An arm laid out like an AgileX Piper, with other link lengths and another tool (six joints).
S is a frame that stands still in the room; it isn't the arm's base.
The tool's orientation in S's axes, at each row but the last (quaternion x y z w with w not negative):
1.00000, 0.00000, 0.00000, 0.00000
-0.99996, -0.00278, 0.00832, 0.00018
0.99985, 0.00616, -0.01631, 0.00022
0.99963, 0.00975, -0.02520, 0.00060
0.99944, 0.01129, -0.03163, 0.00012
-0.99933, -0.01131, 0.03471, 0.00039
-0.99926, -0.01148, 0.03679, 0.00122
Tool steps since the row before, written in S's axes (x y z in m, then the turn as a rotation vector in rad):
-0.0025, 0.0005, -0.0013, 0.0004, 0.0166, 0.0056
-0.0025, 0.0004, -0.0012, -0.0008, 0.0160, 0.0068
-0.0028, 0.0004, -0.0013, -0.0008, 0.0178, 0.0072
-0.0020, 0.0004, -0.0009, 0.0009, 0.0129, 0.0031
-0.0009, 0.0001, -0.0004, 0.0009, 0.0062, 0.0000
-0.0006, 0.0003, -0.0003, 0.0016, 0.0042, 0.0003
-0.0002, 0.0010, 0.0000, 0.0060, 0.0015, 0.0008
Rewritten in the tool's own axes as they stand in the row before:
-0.0025, -0.0005, 0.0013, 0.0004, -0.0166, -0.0056
-0.0025, -0.0004, 0.0012, -0.0008, -0.0160, -0.0068
-0.0028, -0.0004, 0.0014, -0.0008, -0.0178, -0.0072
-0.0019, -0.0004, 0.0010, 0.0010, -0.0129, -0.0032
-0.0009, -0.0001, 0.0005, 0.0010, -0.0062, -0.0001
-0.0006, -0.0003, 0.0003, 0.0017, -0.0042, -0.0004
-0.0002, -0.0010, 0.0000, 0.0060, -0.0014, -0.0012

